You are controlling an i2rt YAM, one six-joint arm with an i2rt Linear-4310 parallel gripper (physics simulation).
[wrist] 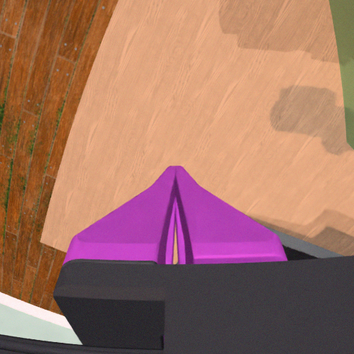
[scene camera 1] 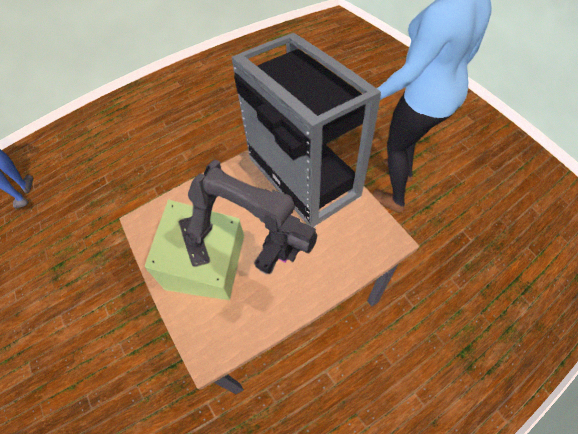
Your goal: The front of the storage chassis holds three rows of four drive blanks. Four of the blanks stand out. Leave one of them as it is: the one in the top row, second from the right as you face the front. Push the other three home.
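Places are measured from the arm's base along level axes (x ahead, y left, z up), in centimetres.
Pixels of known places: gripper, fingertip midpoint: [scene camera 1: 285, 260]; arm's base at its link origin: [scene camera 1: 193, 241].
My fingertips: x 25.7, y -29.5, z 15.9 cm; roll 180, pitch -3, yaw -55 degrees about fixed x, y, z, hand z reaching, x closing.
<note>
Ahead of a thing's pixels: the offset from my fingertips to its top centre. "spot": to the spot under its first point. Level surfaces: height alone.
The black storage chassis @(spot: dx +13.6, dy +57.0, dz +17.0 cm) [scene camera 1: 252, 97] sits in the upper part of a grey rack, its front facing the arm's side. Dark blocks stand out from this front: one @(spot: dx +13.7, dy +40.6, dz +19.4 cm) [scene camera 1: 269, 118] near the middle and a larger one @(spot: dx +16.5, dy +29.5, dz +16.6 cm) [scene camera 1: 291, 142] towards the near corner post. The single blanks and their rows are too dark and small to tell apart. My gripper [wrist: 174, 177] is shut and empty, its magenta fingertips together over the table. In the scene view it is in front of the rack's near corner, apart from the chassis, with the fingers mostly hidden behind the wrist.
The grey rack [scene camera 1: 315, 175] stands at the back edge of the wooden table @(dz -34.3 cm) [scene camera 1: 350, 245] [wrist: 150, 100]. Another black unit [scene camera 1: 336, 175] sits low in it. The arm's base is on a green box [scene camera 1: 165, 240] [wrist: 345, 30]. A person in light blue [scene camera 1: 440, 65] stands behind the rack.
</note>
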